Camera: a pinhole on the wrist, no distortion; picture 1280 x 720 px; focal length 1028.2 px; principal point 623.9 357.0 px. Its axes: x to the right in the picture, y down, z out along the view. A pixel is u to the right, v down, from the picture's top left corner.
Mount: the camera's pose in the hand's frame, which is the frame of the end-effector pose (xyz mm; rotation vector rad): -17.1 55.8 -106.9 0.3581 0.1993 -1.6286
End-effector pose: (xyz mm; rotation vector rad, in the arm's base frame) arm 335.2 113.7 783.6 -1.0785 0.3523 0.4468
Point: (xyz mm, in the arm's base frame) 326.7 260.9 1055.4
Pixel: 795.5 241.1
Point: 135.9 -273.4 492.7
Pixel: behind the camera
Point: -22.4 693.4 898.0
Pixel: outside the picture
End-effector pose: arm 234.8 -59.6 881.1 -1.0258 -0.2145 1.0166
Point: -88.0 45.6 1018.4
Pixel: 154.3 142.2
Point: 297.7 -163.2 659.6
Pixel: behind the camera
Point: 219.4 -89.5 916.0
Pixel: 876.6 300.3
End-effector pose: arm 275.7 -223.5 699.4 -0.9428 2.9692 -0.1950
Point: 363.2 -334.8 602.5
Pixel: 989.6 524.2
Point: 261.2 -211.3 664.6
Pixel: 487.5 623.0
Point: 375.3 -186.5 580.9
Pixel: 583.5 96.9
